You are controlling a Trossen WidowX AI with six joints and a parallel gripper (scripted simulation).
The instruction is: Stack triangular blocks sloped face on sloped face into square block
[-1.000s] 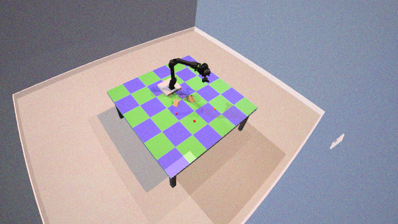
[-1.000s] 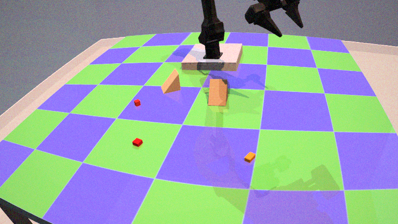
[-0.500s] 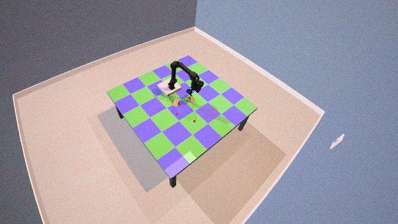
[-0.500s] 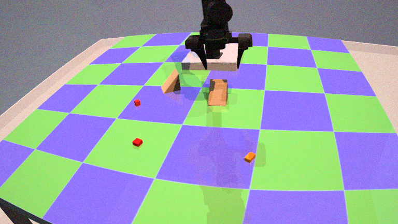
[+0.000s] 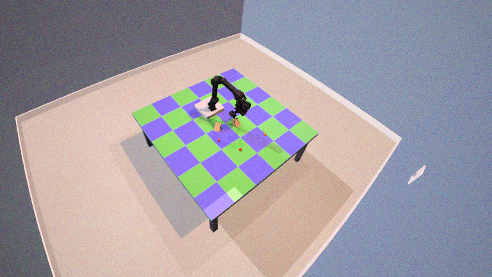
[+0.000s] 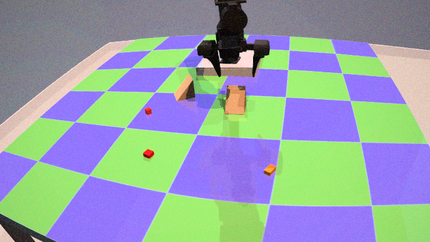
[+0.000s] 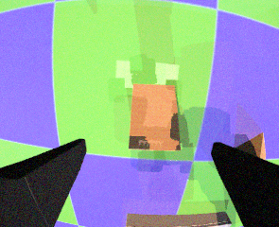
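My gripper tip is 10 mm past the triangular block, 10 mm to the left of it and 80 mm above it. Also, from my gripper tip: small orange block: 250 mm ahead, 140 mm to the left, 90 mm below.
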